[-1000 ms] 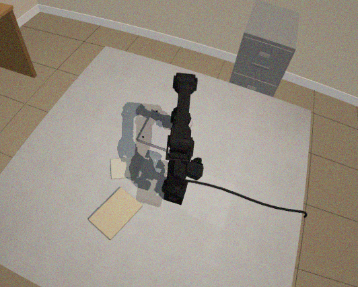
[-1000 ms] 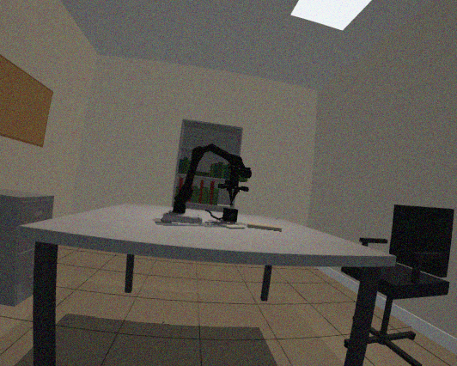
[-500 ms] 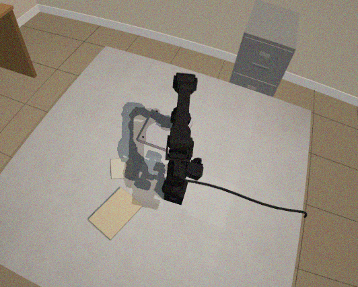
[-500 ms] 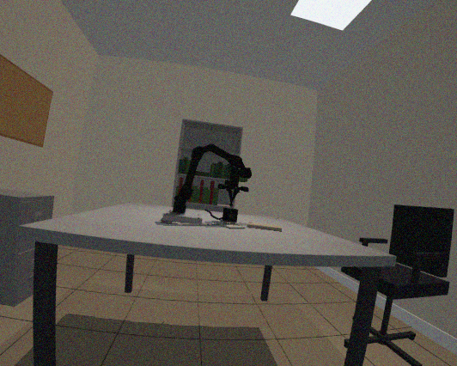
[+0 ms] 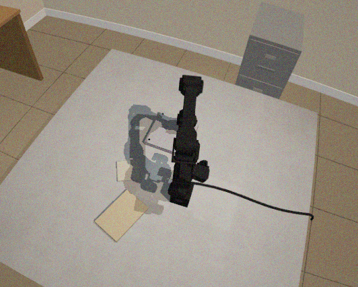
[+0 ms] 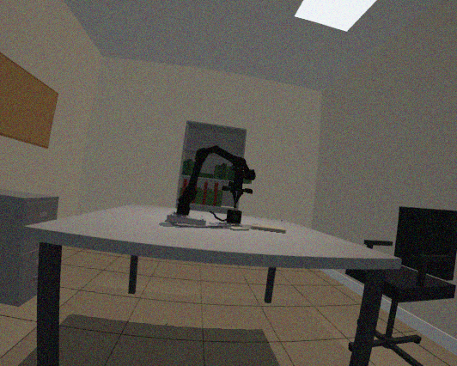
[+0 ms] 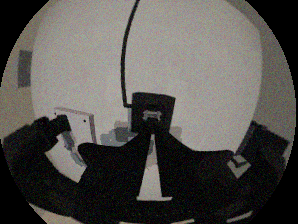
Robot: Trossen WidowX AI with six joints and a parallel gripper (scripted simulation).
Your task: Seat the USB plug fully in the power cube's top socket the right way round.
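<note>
My gripper tip is 20 mm above the USB plug. From my gripper tip the other things lie so: pad (130 mm ahead, 220 mm to the right, 110 mm below).
</note>
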